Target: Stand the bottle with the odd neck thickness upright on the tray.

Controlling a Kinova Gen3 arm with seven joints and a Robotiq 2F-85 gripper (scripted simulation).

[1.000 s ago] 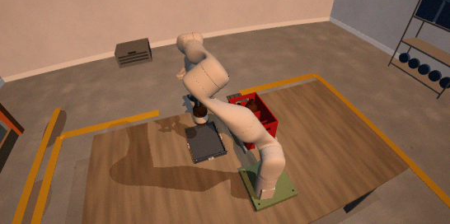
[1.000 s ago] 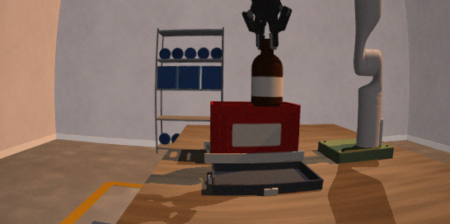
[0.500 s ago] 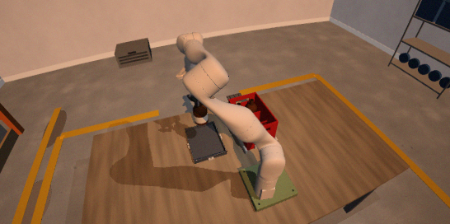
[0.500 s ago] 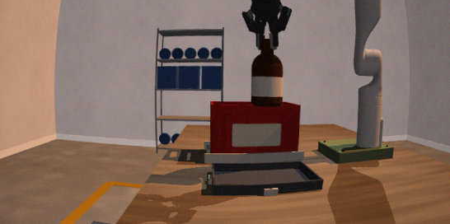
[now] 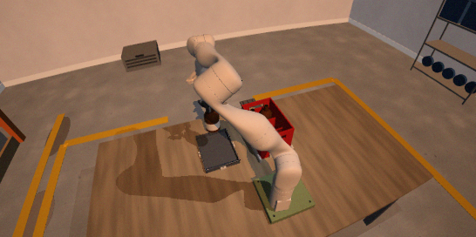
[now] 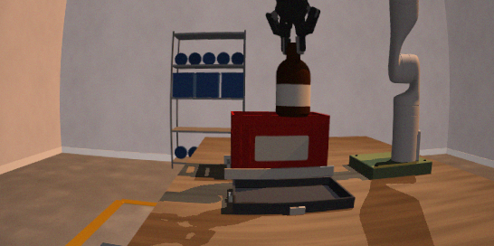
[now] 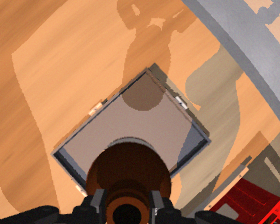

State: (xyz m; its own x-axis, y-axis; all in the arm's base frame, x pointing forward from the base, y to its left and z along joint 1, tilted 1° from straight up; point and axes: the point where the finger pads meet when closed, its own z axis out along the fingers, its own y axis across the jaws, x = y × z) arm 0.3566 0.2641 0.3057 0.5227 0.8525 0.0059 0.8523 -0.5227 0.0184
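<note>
My hand is 320 mm above the dark tray. From my hand the other things lie so: red crate: 290 mm to the right, 250 mm below, 50 mm ahead.
</note>
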